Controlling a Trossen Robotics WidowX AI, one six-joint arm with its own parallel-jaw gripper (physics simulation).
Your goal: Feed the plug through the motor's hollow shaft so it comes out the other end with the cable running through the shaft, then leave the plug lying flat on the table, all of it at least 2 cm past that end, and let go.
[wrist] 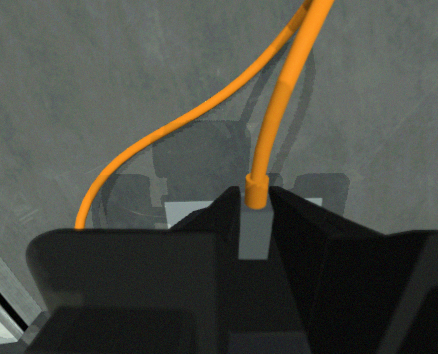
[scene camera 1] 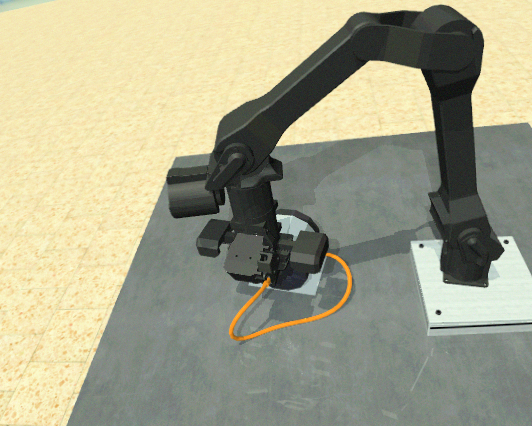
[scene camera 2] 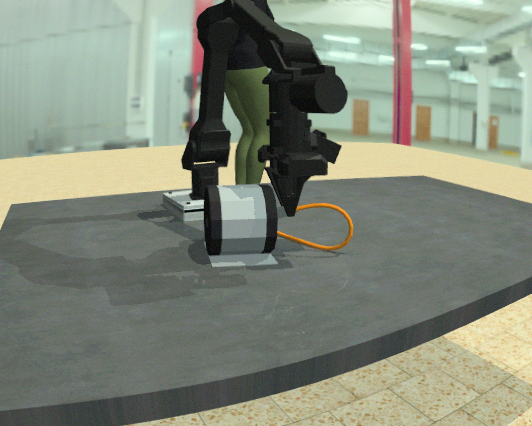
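Where they show: gripper, between the fingertips: (wrist: 253, 195) (scene camera 1: 269, 282) (scene camera 2: 289, 215); arm's base, origin of its link: (scene camera 1: 464, 269).
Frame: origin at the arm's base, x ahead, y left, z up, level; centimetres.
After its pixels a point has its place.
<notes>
The motor (scene camera 1: 296, 225) @[y -0.4, x 26.3, z 6.6 cm] (scene camera 2: 244, 220) @[y 0.9, x 33.7, z 3.3 cm] is a pale cylinder with black end rings, lying on its side on a pale base plate. My gripper (scene camera 1: 268, 281) @[y 8.8, x 29.0, z 2.6 cm] (scene camera 2: 291, 214) @[y 8.8, x 29.0, z 2.6 cm] (wrist: 253, 195) @[y 8.8, x 29.0, z 2.6 cm] is shut on the grey plug (wrist: 256, 235) @[y 7.4, x 29.0, z 3.8 cm], close to the motor's end on the cable-loop side and above the table. The plug's orange collar shows between the fingertips in the wrist view. Its front end meets dark surfaces there; whether it is inside the shaft opening is hidden. The orange cable (scene camera 1: 275, 327) @[y 13.4, x 27.6, z -2.5 cm] (scene camera 2: 351, 227) @[y 17.7, x 32.9, z 1.3 cm] (wrist: 175, 122) @[y 11.9, x 24.7, z -2.5 cm] loops out from the plug and back toward the motor.
The dark grey table (scene camera 1: 200, 380) @[y 24.0, x 36.4, z -3.0 cm] (scene camera 2: 150, 345) @[y -13.4, x 55.8, z -3.1 cm] carries everything. The arm's white base plate (scene camera 1: 475, 310) @[y 7.7, x -1.2, z 0.2 cm] (scene camera 2: 192, 216) @[y -3.7, x 8.1, z -2.2 cm] stands right of the motor in the first scene view and behind it in the second. The arm's body covers much of the motor in the first scene view.
</notes>
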